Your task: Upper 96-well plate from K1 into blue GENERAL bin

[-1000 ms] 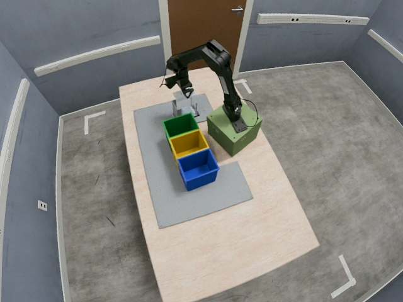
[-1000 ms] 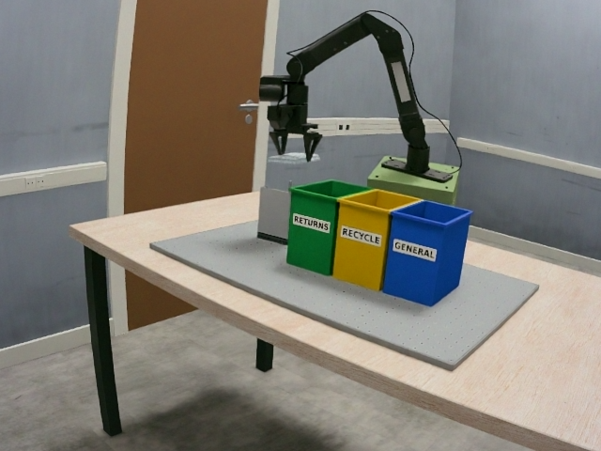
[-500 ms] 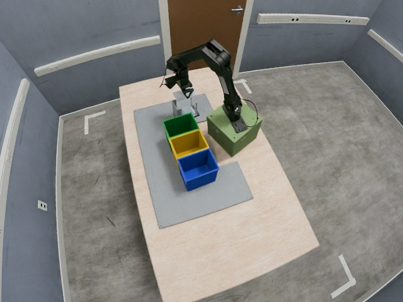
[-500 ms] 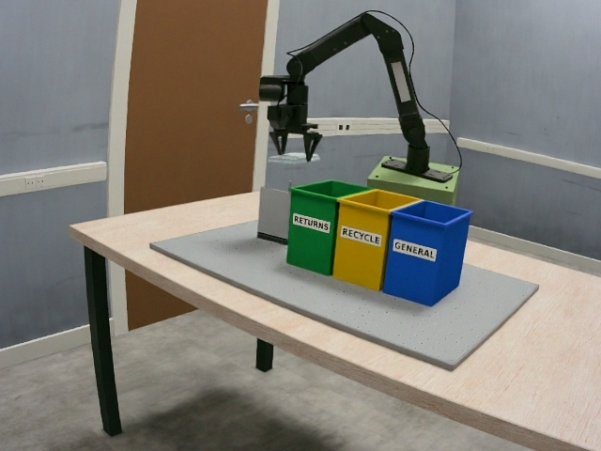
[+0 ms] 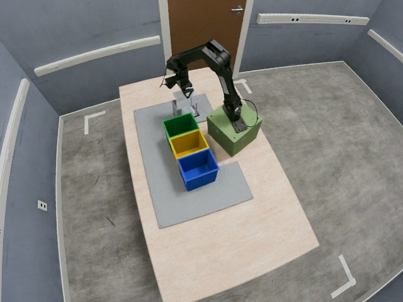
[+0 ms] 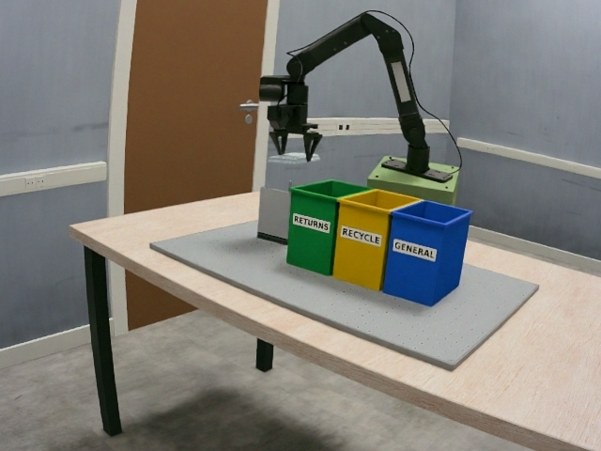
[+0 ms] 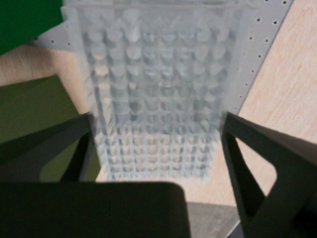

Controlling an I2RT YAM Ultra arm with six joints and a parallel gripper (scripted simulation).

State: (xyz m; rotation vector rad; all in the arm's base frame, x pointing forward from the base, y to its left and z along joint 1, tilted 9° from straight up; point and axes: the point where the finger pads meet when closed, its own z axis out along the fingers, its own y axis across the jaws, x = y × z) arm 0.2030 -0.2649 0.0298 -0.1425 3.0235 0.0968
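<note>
The blue general bin is 450 mm to the left of my hand, 130 mm below it and 90 mm ahead of it. Round my hand: clear 96-well plate (10 mm below); yellow recycle bin (320 mm to the left, 130 mm below, 90 mm ahead); green returns bin (190 mm to the left, 130 mm below, 90 mm ahead).
</note>
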